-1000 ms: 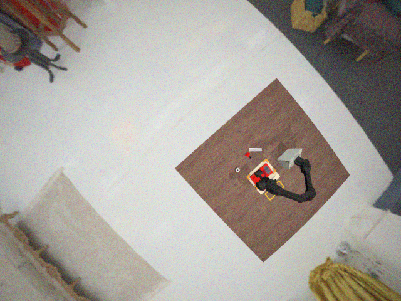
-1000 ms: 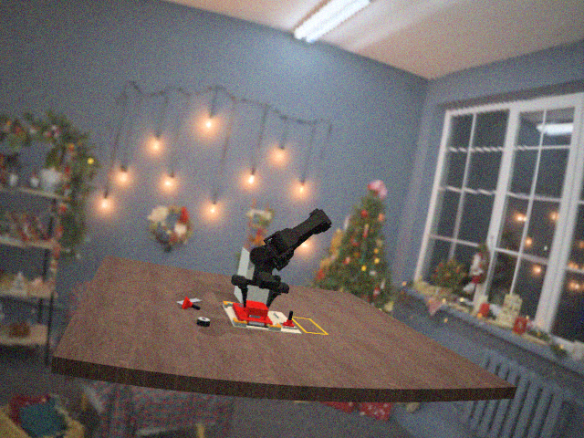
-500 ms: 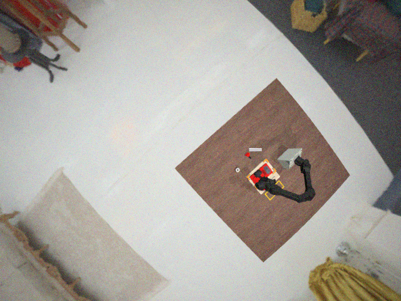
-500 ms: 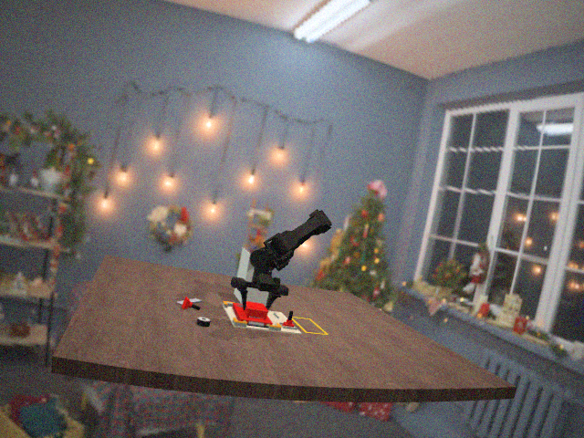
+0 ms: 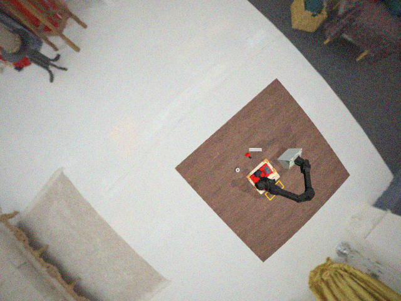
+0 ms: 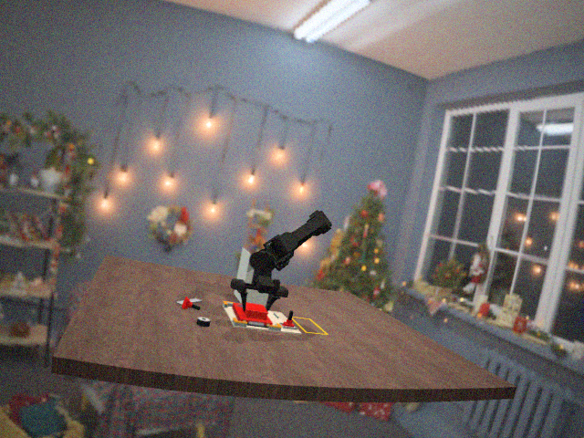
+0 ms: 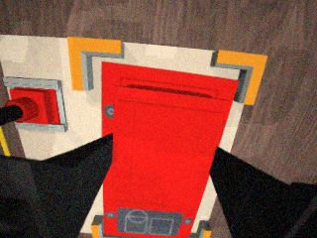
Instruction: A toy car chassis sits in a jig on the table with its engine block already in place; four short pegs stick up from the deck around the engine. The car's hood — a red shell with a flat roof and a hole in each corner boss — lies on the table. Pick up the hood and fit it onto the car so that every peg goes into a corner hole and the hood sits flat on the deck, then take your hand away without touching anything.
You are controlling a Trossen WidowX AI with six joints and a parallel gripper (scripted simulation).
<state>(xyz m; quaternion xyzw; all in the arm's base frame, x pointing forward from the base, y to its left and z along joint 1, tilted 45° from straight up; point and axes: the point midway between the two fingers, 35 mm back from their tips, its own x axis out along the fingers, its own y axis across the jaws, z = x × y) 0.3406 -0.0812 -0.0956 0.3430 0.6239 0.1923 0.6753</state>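
My gripper tip is now 10 mm past the red hood and 10 mm below it. From my gripper tip the other things lie so: beige jig: 40 mm behind, 30 mm to the left, 20 mm below; ring: 70 mm ahead, 190 mm to the right, 30 mm below; white bar: 180 mm behind, 180 mm to the right, 30 mm below.
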